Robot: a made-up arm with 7 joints.
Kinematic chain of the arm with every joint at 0, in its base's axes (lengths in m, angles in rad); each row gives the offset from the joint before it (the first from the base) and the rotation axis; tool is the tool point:
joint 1: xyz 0 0 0.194 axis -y
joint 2: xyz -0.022 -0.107 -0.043 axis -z
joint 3: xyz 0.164 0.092 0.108 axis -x
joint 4: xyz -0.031 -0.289 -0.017 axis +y
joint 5: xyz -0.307 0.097 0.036 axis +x
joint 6: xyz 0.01 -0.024 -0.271 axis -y
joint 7: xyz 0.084 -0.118 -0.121 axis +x
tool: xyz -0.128 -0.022 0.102
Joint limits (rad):
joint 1: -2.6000..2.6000
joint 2: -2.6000..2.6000
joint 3: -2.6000..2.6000
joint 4: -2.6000..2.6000
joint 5: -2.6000..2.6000
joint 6: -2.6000..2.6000
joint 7: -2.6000..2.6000
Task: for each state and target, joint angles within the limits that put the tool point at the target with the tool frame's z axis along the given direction. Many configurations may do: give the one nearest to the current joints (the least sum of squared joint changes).
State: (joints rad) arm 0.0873 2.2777 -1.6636 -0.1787 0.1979 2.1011 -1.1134
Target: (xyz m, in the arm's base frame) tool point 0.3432 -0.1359 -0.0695 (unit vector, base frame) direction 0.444 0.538 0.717
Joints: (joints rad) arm -0.1980 1.9307 -1.6448 0.0077 -0.0331 1.7709 -0.9044
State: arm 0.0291 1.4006 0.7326 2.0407 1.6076 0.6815 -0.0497
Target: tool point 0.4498 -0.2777 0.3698 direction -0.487 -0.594 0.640
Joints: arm -0.1939 1.2794 0.7304 2.4570 1.3766 0.2489 -0.1464
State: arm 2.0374 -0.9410 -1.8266 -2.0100 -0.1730 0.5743 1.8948
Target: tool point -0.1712 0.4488 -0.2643 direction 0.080 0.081 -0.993
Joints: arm 1.0504 -1.5207 -2.3389 -1.7190 0.1520 0.9772 1.3200
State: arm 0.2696 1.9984 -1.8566 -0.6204 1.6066 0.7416 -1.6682
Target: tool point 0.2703 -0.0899 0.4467 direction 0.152 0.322 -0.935
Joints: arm -0.0340 2.0705 -1.9514 -0.7660 1.8901 0.0486 -0.8435
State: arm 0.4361 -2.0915 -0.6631 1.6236 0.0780 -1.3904 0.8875
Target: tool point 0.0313 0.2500 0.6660 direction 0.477 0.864 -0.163
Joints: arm 0.6013 -2.4247 -0.1831 1.5755 -0.2969 -1.3230 1.3193
